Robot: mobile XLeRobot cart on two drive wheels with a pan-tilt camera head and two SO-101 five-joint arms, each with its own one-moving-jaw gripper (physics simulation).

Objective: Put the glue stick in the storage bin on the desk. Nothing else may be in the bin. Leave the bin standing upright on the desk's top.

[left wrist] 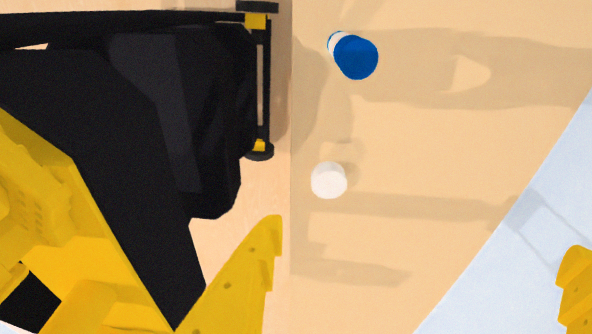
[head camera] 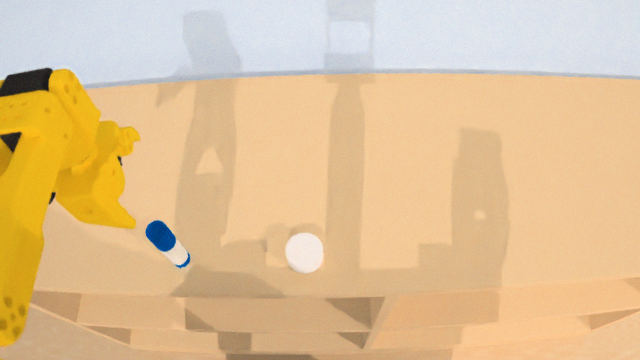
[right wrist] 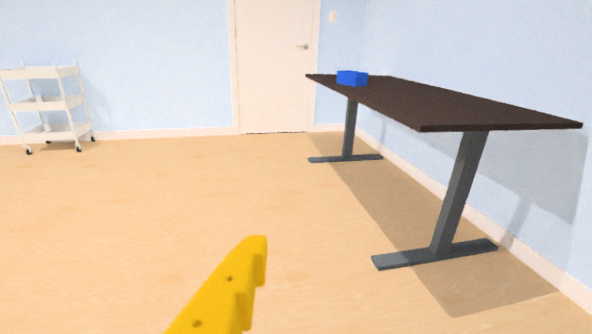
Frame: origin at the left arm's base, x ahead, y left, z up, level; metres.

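Seen in the pictures: left hand, tool point: [left wrist: 281, 229] [head camera: 131, 221]; right hand, tool point: [right wrist: 265, 254].
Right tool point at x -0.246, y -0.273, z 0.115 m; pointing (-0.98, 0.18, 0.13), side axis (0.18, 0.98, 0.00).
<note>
A point is followed by its place in that frame.
The glue stick [head camera: 167, 242] @(x 0.228, y 0.045, z -0.081 m) [left wrist: 356, 57] @(x 0.234, y 0.057, z -0.066 m), white with a blue cap and blue base, stands upright on a light wooden top [head camera: 400, 175] @(x 0.373, y -0.241, z -0.165 m) [left wrist: 425, 150] @(x 0.373, y -0.059, z -0.165 m). My left gripper [head camera: 135, 180] [left wrist: 425, 235] is open and empty; in the head camera its lower jaw tip shows just up and left of the glue stick's cap, and in the left wrist view the stick is beyond the jaws, near the top. The blue storage bin [right wrist: 352, 78] @(x -1.781, y 0.367, z -0.011 m) stands upright at the far end of the dark desk [right wrist: 450, 107] @(x -1.195, y 0.590, z -0.055 m); its inside is hidden. My right gripper [right wrist: 257, 245] is fully open, with one jaw in view, far from the desk.
A white round object [head camera: 305, 252] @(x 0.245, y -0.113, z -0.142 m) [left wrist: 329, 180] @(x 0.247, y -0.103, z -0.142 m) stands on the wooden top, right of the glue stick in the head camera. Open shelf compartments show below its front edge. A white cart [right wrist: 37, 105] @(x -2.739, y -2.001, z -0.335 m) and a door [right wrist: 275, 65] @(x -3.152, y 0.068, z -0.045 m) are across the room. Grey desk legs stand at right.
</note>
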